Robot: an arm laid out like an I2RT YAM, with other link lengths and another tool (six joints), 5 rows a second.
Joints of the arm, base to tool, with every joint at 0 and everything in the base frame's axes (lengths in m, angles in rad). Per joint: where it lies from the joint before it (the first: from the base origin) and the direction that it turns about. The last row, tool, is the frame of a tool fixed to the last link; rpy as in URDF.
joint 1: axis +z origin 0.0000 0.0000 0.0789
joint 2: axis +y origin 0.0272 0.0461 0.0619
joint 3: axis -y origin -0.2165 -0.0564 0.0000
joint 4: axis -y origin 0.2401 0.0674 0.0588
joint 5: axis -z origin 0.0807 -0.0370 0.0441
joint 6: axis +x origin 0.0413 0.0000 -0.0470
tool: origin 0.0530 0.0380 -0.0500 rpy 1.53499 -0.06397 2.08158
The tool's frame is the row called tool.
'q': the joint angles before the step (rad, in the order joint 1, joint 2, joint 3, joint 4, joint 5, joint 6). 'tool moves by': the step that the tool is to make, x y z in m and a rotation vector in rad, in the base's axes. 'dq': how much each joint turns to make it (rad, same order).
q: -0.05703 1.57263 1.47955 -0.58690 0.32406 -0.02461
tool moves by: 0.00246 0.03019 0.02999 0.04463 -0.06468 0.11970
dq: 0.05912 -0.00648 0.08624 -0.02939 -0.07630 0.00038
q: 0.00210 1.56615 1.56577 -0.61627 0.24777 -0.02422
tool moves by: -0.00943 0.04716 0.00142 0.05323 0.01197 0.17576
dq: 0.10072 -0.00076 0.00572 -0.01564 -0.09231 0.00000
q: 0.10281 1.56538 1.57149 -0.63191 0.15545 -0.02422
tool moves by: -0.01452 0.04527 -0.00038 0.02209 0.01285 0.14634
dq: 0.11369 0.00001 0.00038 -0.00954 -0.04043 0.00000
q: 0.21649 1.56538 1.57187 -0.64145 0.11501 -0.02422
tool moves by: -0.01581 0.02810 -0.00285 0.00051 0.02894 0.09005
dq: 0.07974 0.00000 -0.00001 -0.02785 -0.01295 0.00001
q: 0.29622 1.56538 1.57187 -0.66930 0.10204 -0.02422
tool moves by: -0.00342 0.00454 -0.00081 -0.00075 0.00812 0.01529
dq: 0.01372 -0.00001 -0.00002 -0.00800 -0.00229 0.00037
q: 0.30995 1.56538 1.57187 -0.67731 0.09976 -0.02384
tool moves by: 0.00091 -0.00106 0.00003 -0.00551 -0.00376 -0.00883
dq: -0.00076 0.00001 0.00000 0.00191 0.01030 0.00000
